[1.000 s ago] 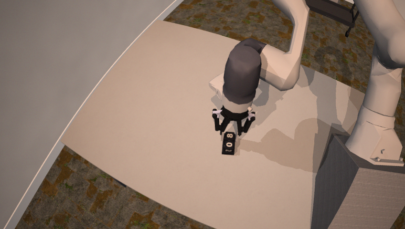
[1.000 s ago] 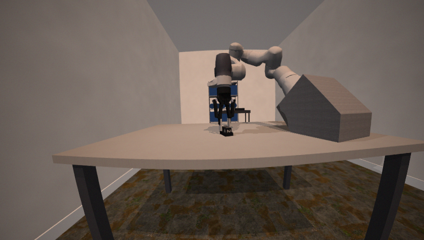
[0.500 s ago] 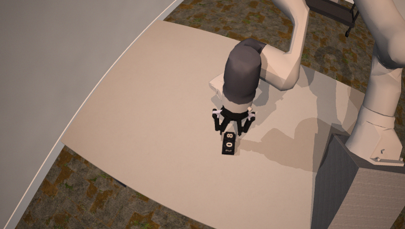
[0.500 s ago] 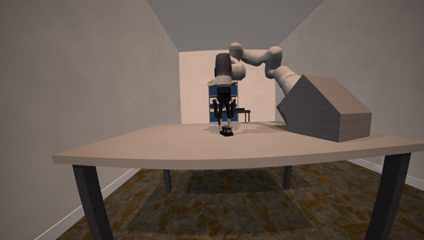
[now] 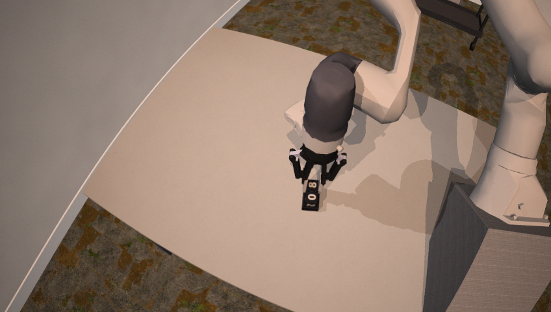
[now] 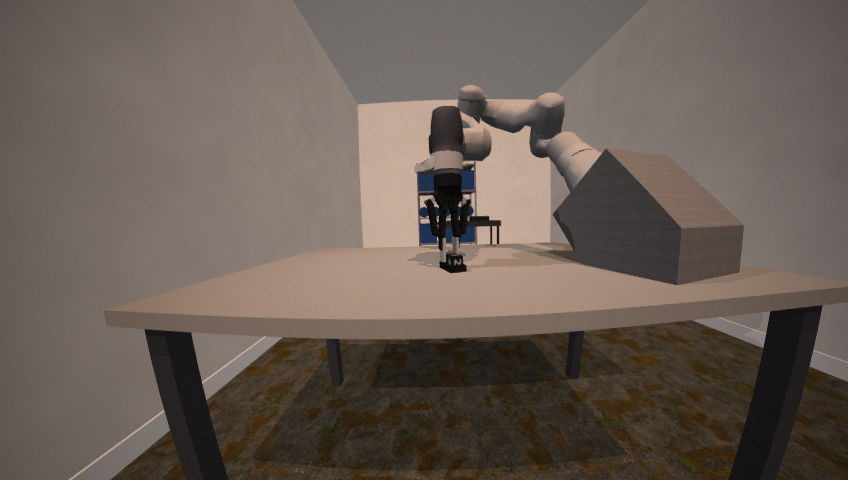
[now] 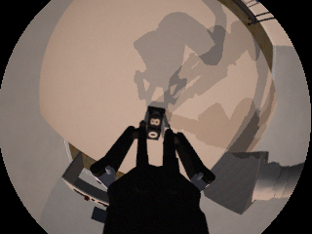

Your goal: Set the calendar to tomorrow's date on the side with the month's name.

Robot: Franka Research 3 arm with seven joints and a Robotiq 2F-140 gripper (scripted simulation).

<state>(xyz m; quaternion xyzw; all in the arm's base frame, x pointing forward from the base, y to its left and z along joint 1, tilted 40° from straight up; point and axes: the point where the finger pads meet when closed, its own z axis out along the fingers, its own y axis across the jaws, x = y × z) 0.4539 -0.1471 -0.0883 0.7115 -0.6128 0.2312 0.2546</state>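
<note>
Right now my hand is 2 cm to the right of the tray and 4 cm above it.
</note>
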